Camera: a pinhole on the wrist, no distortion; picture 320 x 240 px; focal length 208.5 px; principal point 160.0 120.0 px. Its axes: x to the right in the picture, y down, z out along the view. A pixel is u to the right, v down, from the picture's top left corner.
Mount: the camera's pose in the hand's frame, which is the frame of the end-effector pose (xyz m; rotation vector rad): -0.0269 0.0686 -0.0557 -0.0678 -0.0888 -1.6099
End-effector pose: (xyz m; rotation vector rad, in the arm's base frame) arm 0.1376 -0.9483 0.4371 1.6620 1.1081 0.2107
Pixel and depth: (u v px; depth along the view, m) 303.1 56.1 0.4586
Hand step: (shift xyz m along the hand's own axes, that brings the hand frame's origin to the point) -0.1854 -0.1932 0.4295
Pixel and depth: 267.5 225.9 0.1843
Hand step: 0.0606 -0.0113 0.1385
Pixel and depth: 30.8 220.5 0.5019
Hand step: 0.2219 0.4180 0.4167
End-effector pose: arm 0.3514 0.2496 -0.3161 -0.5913 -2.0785 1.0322
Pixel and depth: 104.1 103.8 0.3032
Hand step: -0.0505 0.1804 0.2376
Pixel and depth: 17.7 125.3 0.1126
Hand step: -0.0221 0.1561 0.0488
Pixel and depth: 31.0 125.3 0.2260
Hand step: -0.0180 0.2298 0.1555
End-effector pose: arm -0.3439 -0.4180 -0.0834 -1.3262 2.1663 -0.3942
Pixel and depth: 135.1 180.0 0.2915
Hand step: 0.0551 0.1288 0.2322
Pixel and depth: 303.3 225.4 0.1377
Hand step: 0.0372 -0.0146 0.0917
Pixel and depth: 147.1 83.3 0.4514
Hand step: -0.1102 0.1443 0.3895
